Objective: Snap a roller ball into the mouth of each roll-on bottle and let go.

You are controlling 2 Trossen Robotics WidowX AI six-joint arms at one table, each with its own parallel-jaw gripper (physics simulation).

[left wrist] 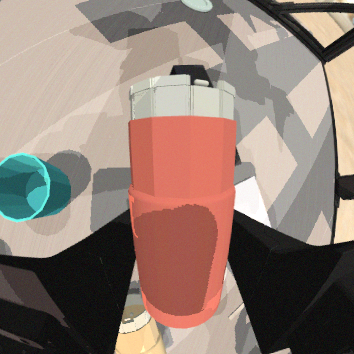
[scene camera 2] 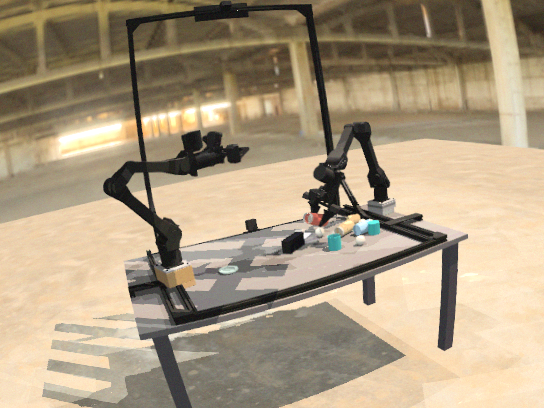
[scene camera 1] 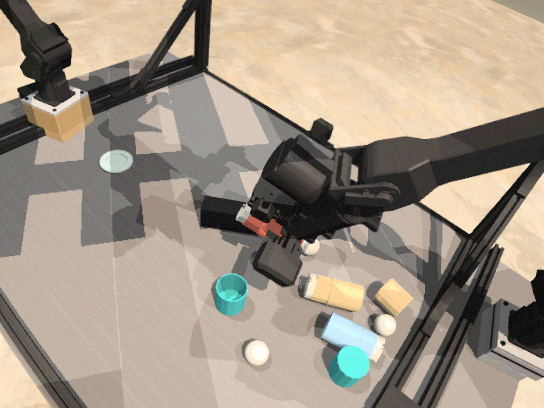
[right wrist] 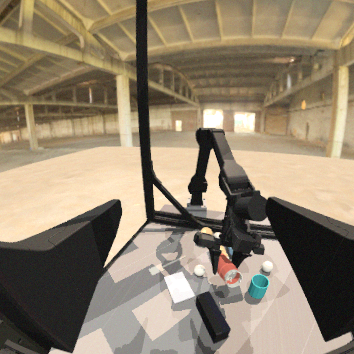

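Pixels of known places: left gripper, fingertip midpoint: [left wrist: 178,210] [scene camera 2: 315,224] [scene camera 1: 270,231] [right wrist: 222,274]; right gripper, fingertip midpoint: [scene camera 2: 241,148] [right wrist: 194,205]; left arm's base at its link origin: [scene camera 2: 381,200] [scene camera 1: 526,333] [right wrist: 196,201]; right arm's base at its link origin: [scene camera 2: 172,264] [scene camera 1: 54,95].
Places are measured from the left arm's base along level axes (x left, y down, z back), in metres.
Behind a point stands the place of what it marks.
My left gripper [scene camera 1: 274,231] @(x 0.068, y -0.017, z -0.458 m) [left wrist: 178,210] @(x 0.068, y -0.017, z -0.458 m) is shut on the red bottle [scene camera 1: 256,225] @(x 0.098, y -0.054, z -0.472 m) [scene camera 2: 316,219] @(x 0.099, y -0.046, z -0.473 m) [left wrist: 182,160] @(x 0.085, y -0.069, z -0.475 m) [right wrist: 226,265] @(x 0.071, y -0.067, z -0.472 m), held above the table with its white collar pointing away from the wrist. Its mouth looks open and hollow in the right wrist view. A yellow bottle [scene camera 1: 337,292] @(x 0.090, y 0.015, z -0.316 m) and a light blue bottle [scene camera 1: 350,334] @(x 0.147, y 0.015, z -0.272 m) lie on their sides. White balls lie at the front [scene camera 1: 257,352] @(x 0.239, y 0.023, z -0.380 m), beside the blue bottle [scene camera 1: 385,324] @(x 0.095, y 0.025, z -0.225 m), and partly hidden beneath the left gripper [scene camera 1: 310,247]. My right gripper [scene camera 2: 244,151] @(x -0.014, y -0.344, z -0.678 m) is open and empty, high above the table.
An open teal cup [scene camera 1: 231,295] @(x 0.166, y 0.057, z -0.466 m) [left wrist: 25,187] @(x 0.199, y 0.055, z -0.461 m) [right wrist: 258,286] @(x 0.189, y 0.057, z -0.446 m) stands near the middle. Another teal cylinder [scene camera 1: 349,366] @(x 0.195, y 0.012, z -0.257 m) touches or nearly touches the blue bottle. A black block [scene camera 1: 217,214] @(x 0.064, y 0.015, z -0.562 m) [right wrist: 212,316] @(x 0.039, y 0.008, z -0.562 m), a white pad [right wrist: 179,287] @(x -0.046, y 0.052, z -0.455 m), a yellow block [scene camera 1: 393,297] @(x 0.047, y 0.015, z -0.229 m) and a pale plate [scene camera 1: 116,161] @(x 0.040, y 0.053, z -0.833 m) also lie there.
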